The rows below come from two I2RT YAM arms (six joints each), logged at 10 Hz.
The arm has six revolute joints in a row. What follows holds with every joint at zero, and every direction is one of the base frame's.
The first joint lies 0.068 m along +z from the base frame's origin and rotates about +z.
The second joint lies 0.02 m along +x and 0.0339 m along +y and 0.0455 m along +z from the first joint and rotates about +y.
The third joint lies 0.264 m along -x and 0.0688 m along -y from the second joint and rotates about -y.
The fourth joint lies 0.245 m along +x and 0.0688 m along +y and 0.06 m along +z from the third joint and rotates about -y.
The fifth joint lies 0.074 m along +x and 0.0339 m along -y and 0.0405 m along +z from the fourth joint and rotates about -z.
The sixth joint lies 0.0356 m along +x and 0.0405 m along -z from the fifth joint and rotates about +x.
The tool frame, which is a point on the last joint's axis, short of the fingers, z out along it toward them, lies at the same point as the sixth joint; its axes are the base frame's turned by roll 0, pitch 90 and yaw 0 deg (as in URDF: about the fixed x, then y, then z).
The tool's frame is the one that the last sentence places.
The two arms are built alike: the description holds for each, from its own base.
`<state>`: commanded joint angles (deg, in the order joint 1, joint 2, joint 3, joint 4, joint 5, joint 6); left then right.
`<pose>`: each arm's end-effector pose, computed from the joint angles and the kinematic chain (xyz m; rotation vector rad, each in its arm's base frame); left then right.
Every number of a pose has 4 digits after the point. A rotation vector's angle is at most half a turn.
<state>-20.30 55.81 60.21 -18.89 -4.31 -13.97 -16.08 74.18 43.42 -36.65 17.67 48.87</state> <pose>0.2048 -0.0729 0.3831 0.0480 1.8367 -0.3530 0.2187 -0.0743 0.1941 1.5027 2.2067 -0.2475</pose>
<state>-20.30 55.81 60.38 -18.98 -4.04 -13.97 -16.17 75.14 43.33 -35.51 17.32 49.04</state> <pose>0.2045 -0.0730 0.3840 0.0512 1.8356 -0.3576 0.2216 -0.0753 0.1909 1.5070 2.2046 -0.2385</pose>
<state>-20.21 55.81 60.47 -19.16 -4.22 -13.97 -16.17 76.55 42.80 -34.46 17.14 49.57</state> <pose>0.2045 -0.0725 0.3842 0.0477 1.8369 -0.3533 0.2235 -0.0757 0.1837 1.5221 2.2121 -0.2390</pose>
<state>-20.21 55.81 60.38 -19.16 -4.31 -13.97 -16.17 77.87 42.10 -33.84 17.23 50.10</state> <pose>0.2046 -0.0725 0.3836 0.0467 1.8384 -0.3515 0.2237 -0.0759 0.1758 1.5404 2.2249 -0.2500</pose>
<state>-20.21 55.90 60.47 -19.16 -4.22 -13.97 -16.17 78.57 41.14 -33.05 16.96 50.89</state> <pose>0.2049 -0.0726 0.3839 0.0478 1.8385 -0.3529 0.2226 -0.0754 0.1692 1.5605 2.2287 -0.2474</pose>
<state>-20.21 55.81 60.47 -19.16 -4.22 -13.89 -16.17 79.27 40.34 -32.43 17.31 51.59</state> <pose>0.2045 -0.0725 0.3842 0.0489 1.8368 -0.3523 0.2215 -0.0752 0.1633 1.5787 2.2288 -0.2596</pose>
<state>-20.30 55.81 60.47 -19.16 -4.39 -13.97 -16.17 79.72 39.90 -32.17 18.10 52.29</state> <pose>0.2044 -0.0727 0.3842 0.0470 1.8367 -0.3517 0.2205 -0.0755 0.1599 1.5948 2.2214 -0.2797</pose>
